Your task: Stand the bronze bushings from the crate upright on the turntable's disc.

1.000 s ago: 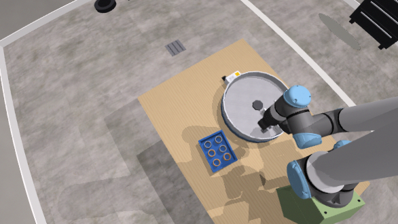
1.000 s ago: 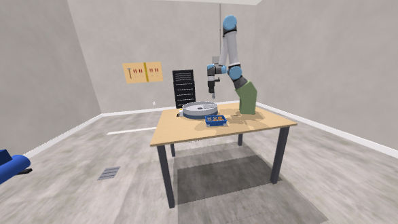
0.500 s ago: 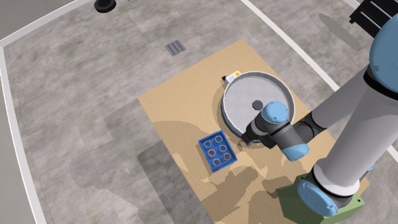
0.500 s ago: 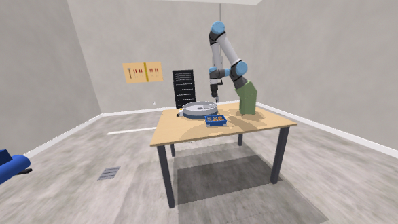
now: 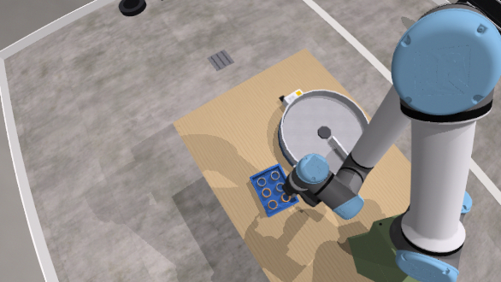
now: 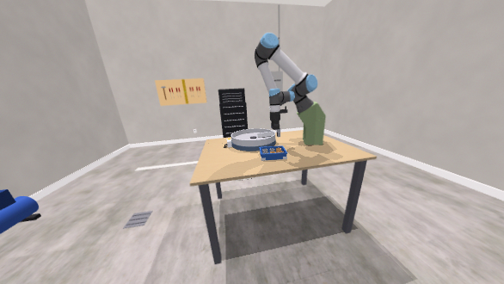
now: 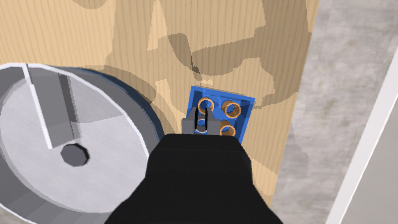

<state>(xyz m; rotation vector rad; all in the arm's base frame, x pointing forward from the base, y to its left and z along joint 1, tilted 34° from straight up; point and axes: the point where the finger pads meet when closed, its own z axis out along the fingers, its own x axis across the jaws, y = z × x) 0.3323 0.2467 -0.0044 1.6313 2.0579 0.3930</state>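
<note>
Right now the blue crate is 50 mm ahead of my hand, 50 mm to the left of it and 130 mm below it. Also, from my hand: grey turntable disc (190 mm ahead, 290 mm to the right, 100 mm below).
</note>
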